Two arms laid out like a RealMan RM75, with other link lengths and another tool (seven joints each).
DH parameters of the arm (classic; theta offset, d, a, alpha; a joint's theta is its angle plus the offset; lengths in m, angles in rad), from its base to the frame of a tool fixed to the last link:
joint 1: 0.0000 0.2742 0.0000 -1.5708
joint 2: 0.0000 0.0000 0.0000 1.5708
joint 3: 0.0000 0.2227 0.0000 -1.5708
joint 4: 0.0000 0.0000 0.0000 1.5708
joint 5: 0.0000 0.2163 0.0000 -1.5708
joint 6: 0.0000 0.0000 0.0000 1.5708
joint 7: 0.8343 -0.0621 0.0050 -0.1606
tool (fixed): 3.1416 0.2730 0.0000 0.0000
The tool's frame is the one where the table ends.
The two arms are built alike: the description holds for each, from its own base.
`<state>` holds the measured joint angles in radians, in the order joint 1, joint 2, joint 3, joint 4, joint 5, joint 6, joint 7, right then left.
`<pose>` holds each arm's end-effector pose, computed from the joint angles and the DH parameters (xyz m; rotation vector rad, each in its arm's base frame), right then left.
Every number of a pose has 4 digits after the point. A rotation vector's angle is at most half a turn.
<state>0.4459 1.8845 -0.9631 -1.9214 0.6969 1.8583 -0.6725 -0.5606 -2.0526 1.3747 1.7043 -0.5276 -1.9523 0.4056</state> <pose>0.1303 0.3399 0.1646 -1.8056 -2.1581 -0.9111 -0.1587 0.2636 0.0400 -0.0418 -2.5802 0.0519</pose>
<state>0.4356 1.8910 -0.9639 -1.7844 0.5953 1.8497 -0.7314 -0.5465 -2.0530 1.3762 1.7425 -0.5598 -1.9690 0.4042</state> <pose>0.1764 0.3427 0.1561 -1.9863 -2.1189 -0.9390 -0.1531 0.2575 0.0411 -0.0702 -2.6015 0.0613</pose>
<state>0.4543 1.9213 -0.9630 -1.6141 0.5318 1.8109 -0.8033 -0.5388 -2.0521 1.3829 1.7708 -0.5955 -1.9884 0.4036</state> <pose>0.2075 0.3451 0.1320 -2.1178 -2.1195 -0.8620 -0.1473 0.2506 0.0411 -0.1049 -2.6186 0.0877</pose>
